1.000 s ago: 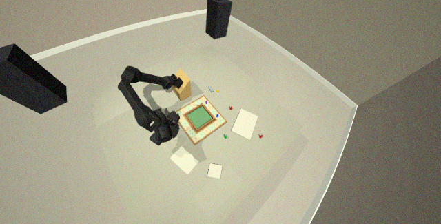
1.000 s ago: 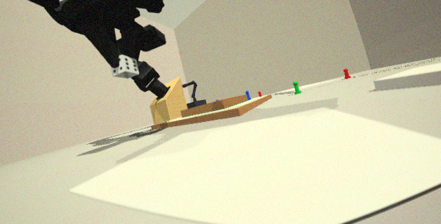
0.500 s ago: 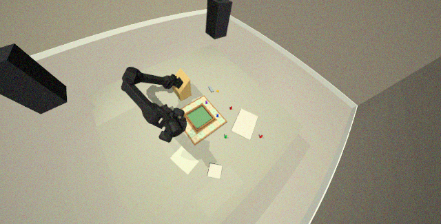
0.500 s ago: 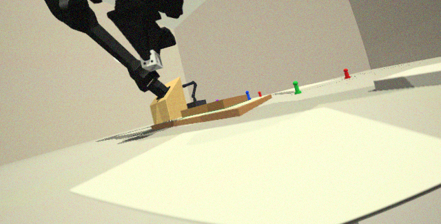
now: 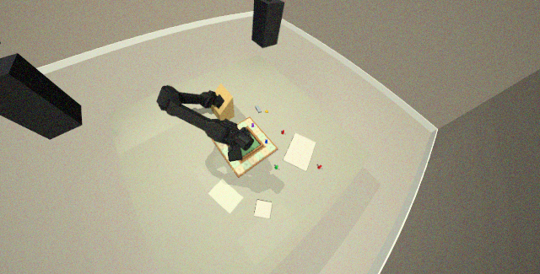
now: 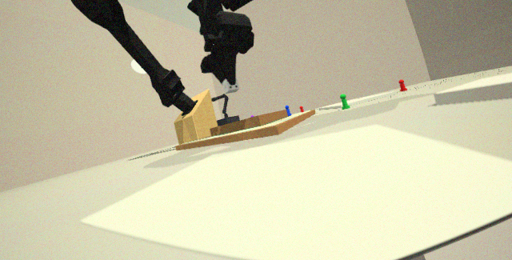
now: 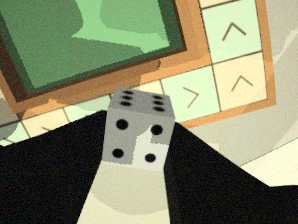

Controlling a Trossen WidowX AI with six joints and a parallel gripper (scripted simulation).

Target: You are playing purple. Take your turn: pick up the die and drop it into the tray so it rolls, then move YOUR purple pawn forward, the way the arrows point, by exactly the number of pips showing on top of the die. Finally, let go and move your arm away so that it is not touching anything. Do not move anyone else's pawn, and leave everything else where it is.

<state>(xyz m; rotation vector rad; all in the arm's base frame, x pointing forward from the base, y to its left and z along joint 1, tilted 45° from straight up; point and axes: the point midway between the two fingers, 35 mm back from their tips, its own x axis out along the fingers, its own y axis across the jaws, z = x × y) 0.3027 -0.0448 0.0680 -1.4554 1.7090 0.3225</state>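
Right now my gripper tip is 110 mm past the purple pawn, 190 mm to the right of it and 80 mm above it. Also, from my gripper tip: blue pawn (30 mm ahead, 190 mm to the left, 80 mm below); then white die (right at my gripper tip); then green tray (30 mm behind, 80 mm to the left, 100 mm below).
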